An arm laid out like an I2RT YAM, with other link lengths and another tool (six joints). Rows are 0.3 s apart.
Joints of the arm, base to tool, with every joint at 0 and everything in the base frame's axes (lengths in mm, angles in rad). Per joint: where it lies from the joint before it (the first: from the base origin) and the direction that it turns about. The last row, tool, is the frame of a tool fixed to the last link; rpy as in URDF.
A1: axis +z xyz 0 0 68.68
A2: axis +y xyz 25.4 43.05 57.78
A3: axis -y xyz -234.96 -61.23 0
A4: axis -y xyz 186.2 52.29 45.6
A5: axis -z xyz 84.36 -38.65 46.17
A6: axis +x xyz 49.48 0 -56.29
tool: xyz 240 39 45 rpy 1.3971 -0.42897 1.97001
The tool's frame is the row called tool.
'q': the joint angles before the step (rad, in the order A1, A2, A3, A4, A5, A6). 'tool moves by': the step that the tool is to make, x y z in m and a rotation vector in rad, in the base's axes. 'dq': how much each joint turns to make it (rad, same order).
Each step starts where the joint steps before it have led.
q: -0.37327 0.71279 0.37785 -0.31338 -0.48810 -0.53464
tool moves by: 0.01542 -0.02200 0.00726 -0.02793 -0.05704 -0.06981
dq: 0.00002 -0.00687 -0.05226 0.12627 0.06029 0.03969
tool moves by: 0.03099 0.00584 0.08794 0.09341 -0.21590 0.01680
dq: 0.00034 0.03928 0.02516 0.25406 -0.08663 0.15943
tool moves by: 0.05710 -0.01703 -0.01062 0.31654 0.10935 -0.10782
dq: 0.10568 0.37157 0.06677 0.26054 0.10950 0.36012
